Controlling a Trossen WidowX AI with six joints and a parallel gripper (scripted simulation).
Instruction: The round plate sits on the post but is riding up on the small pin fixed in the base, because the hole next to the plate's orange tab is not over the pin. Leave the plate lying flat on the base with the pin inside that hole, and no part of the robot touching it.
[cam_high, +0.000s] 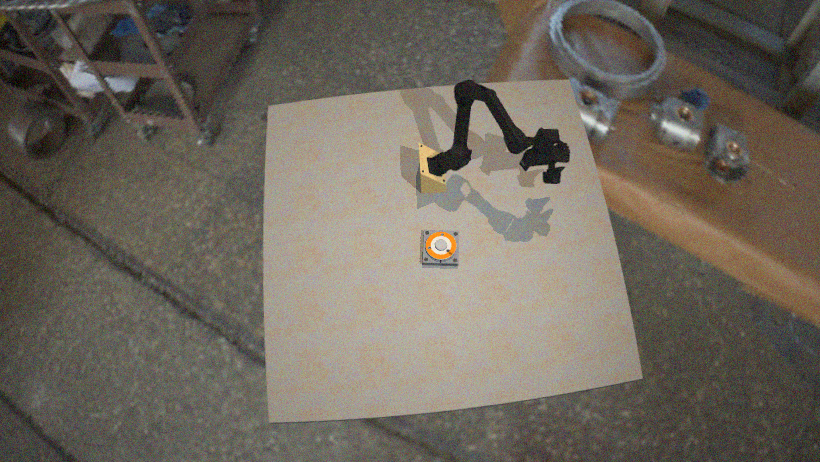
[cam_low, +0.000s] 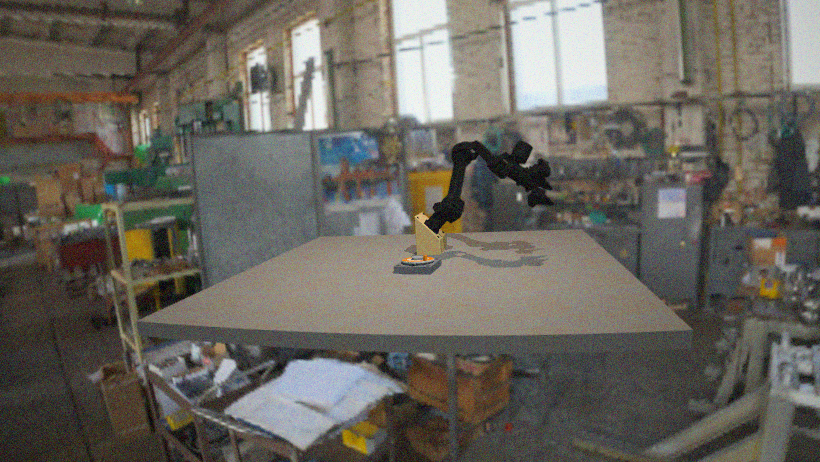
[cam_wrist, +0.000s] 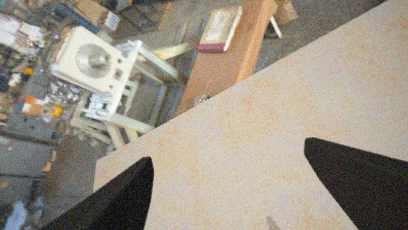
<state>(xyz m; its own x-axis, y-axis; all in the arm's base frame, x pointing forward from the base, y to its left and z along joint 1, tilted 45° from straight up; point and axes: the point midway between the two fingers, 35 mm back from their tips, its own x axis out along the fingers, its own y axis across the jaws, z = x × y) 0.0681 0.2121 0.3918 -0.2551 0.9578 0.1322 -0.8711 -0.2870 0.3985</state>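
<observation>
Right now my gripper tip is 22 cm short of the round plate, 45 cm to the left of it and 16 cm above it. Also, from my gripper tip: base (21 cm ahead, 47 cm to the right, 18 cm below).
</observation>
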